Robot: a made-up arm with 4 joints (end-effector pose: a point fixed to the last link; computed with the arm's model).
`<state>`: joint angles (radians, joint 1 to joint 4).
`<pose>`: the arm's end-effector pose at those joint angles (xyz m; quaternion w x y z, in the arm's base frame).
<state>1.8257 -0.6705 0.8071 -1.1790</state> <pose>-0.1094 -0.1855 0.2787 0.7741 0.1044 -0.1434 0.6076</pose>
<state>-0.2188 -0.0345 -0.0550 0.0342</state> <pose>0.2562 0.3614 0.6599 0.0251 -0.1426 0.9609 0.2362</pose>
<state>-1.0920 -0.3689 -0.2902 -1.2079</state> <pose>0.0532 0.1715 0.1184 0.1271 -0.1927 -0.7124 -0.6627</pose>
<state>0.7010 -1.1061 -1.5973 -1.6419</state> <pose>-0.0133 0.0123 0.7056 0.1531 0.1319 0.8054 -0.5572</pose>
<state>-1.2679 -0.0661 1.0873 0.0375</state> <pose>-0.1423 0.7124 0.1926 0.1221 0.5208 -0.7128 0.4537</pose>
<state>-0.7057 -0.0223 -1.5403 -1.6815</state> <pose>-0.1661 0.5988 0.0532 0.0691 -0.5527 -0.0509 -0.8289</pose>
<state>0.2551 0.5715 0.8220 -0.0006</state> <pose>0.1011 0.8189 0.6636 0.2314 -0.2305 0.9032 -0.2784</pose>
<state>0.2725 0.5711 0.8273 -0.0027</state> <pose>0.1024 0.8149 0.6737 0.2375 -0.2248 0.9038 -0.2761</pose>
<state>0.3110 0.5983 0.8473 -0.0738</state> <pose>0.1066 0.8022 0.6835 0.2504 -0.2252 0.9067 -0.2539</pose>
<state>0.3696 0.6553 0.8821 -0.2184</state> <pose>0.1159 0.7803 0.6901 0.2687 -0.2337 0.9104 -0.2105</pose>
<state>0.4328 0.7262 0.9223 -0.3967</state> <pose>0.1310 0.7545 0.6905 0.2856 -0.2481 0.9121 -0.1577</pose>
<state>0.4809 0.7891 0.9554 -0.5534</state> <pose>0.1480 0.7332 0.6846 0.2951 -0.2636 0.9115 -0.1118</pose>
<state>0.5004 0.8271 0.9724 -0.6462</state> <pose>0.1595 0.7229 0.6748 0.2960 -0.2754 0.9106 -0.0853</pose>
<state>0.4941 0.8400 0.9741 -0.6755</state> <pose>0.1630 0.7226 0.6641 0.2910 -0.2827 0.9107 -0.0776</pose>
